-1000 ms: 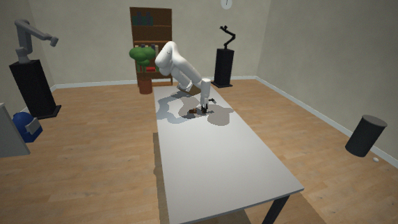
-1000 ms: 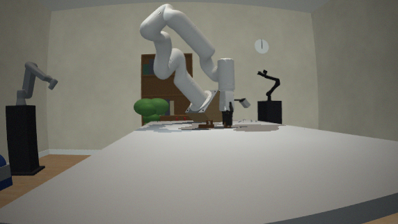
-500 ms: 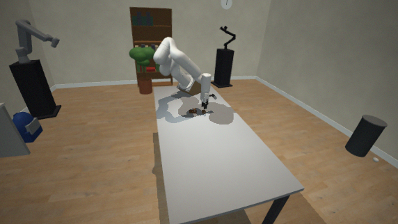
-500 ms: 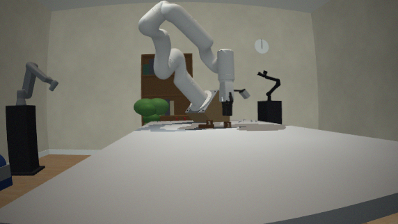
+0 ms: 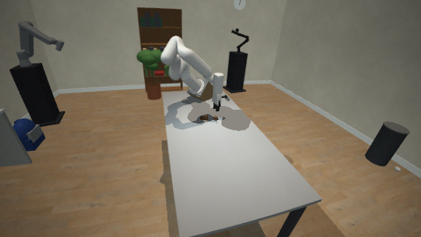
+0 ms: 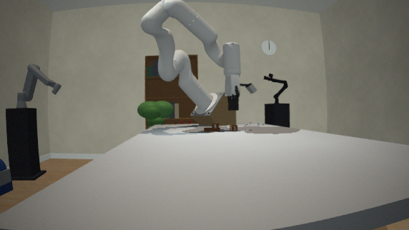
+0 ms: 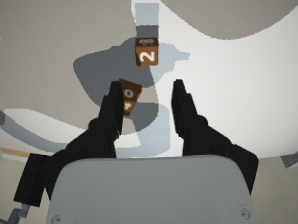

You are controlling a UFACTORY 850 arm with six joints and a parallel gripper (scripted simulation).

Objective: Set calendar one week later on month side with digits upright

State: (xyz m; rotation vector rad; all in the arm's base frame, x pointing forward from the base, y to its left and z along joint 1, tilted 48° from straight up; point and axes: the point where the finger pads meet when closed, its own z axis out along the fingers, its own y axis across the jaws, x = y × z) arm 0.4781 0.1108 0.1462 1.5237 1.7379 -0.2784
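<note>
Right now the brown cube is 11 cm below my hand. From my hand the other things lie so: tray: 5 cm behind, 10 cm to the right, 11 cm below.
</note>
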